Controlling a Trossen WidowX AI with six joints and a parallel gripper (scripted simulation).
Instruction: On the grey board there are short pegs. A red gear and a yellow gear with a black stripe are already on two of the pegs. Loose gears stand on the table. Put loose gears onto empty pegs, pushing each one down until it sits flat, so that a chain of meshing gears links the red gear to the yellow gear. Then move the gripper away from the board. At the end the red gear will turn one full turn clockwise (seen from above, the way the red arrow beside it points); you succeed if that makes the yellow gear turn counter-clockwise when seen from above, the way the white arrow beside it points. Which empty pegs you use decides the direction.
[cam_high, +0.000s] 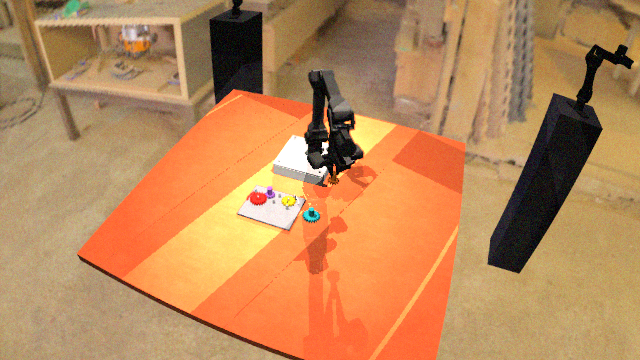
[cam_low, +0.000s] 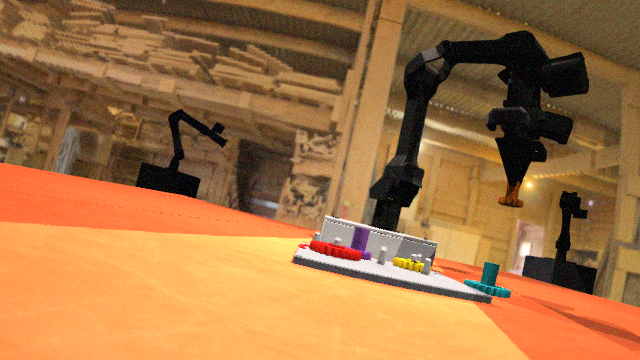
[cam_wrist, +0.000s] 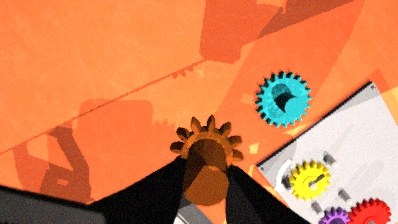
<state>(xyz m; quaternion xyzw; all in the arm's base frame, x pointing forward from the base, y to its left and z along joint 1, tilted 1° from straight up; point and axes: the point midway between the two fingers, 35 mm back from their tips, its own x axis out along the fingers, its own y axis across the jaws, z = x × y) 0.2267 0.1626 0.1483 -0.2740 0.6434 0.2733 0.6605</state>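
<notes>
The purple gear is 4 cm ahead of my gripper tip, 23 cm to the right of it and 14 cm below it. Also, from my gripper tip: yellow gear (4 cm ahead, 15 cm to the right, 15 cm below); then orange gear (1 cm below); then cyan gear (7 cm ahead, 5 cm to the right, 15 cm below).
</notes>
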